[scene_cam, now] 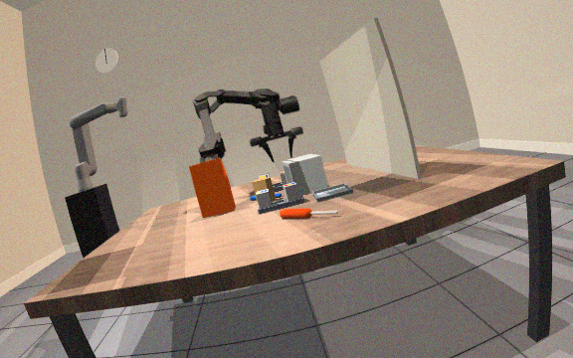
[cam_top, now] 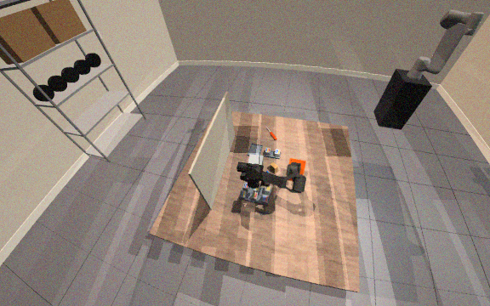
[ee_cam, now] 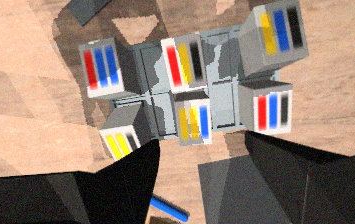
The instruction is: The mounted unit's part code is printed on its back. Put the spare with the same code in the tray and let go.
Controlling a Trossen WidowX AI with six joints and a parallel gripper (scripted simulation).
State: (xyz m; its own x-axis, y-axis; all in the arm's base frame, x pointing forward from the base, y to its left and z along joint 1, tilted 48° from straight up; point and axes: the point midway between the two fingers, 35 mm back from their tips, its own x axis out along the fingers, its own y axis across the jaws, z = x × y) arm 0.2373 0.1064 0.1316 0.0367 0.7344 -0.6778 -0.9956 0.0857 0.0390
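My gripper tip is 5 cm above the grey spare. Also, from my gripper tip: grey mounted unit (16 cm to the right, 4 cm below, 4 cm ahead); then white panel (29 cm ahead, 15 cm to the right, 13 cm above); then grey tray (36 cm to the right, 9 cm below, 9 cm ahead).
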